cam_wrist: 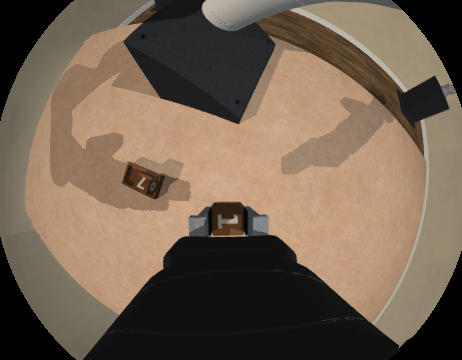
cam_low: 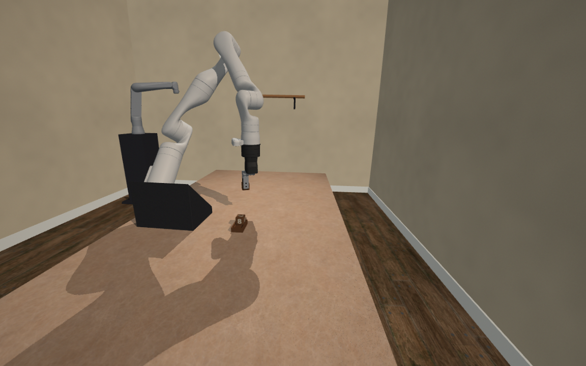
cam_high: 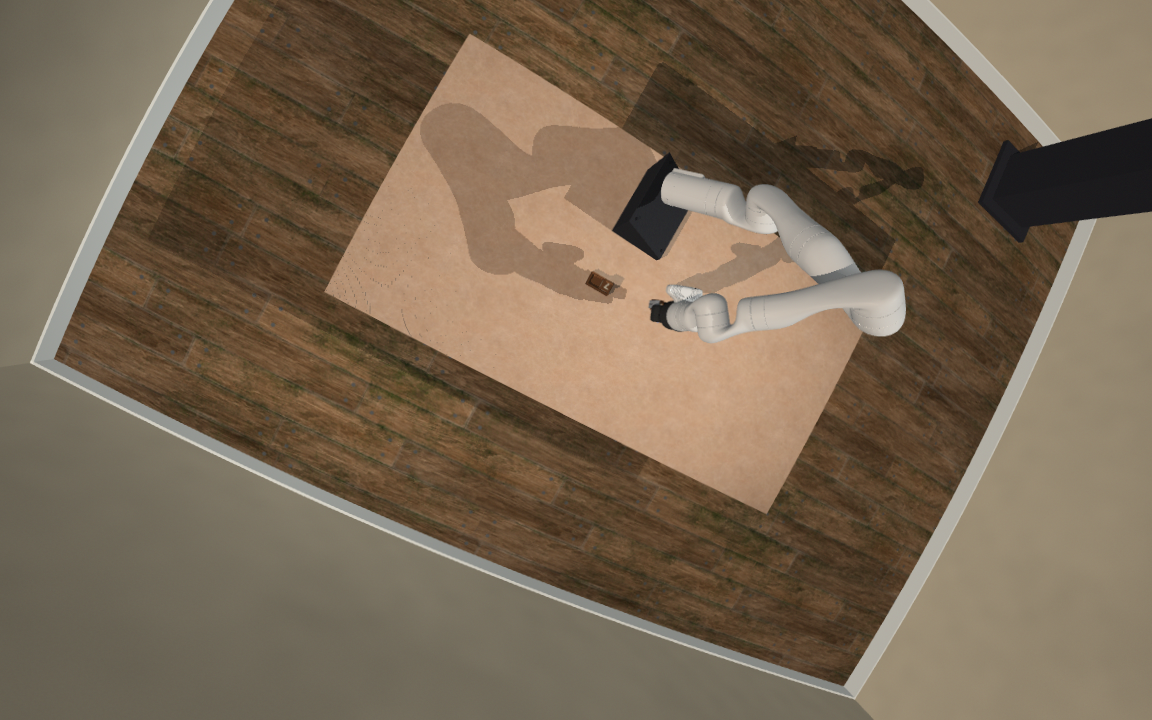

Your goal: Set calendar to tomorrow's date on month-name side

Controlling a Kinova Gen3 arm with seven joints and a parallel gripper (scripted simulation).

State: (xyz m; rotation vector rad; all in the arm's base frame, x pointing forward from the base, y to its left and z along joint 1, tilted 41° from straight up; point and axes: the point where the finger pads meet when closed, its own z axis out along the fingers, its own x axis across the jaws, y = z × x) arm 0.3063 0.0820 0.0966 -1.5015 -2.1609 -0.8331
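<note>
Right now my hand is 1 cm above the brown cube. Round my hand: dark wooden tray 1 cm ahead, 15 cm to the right, 12 cm below.
</note>
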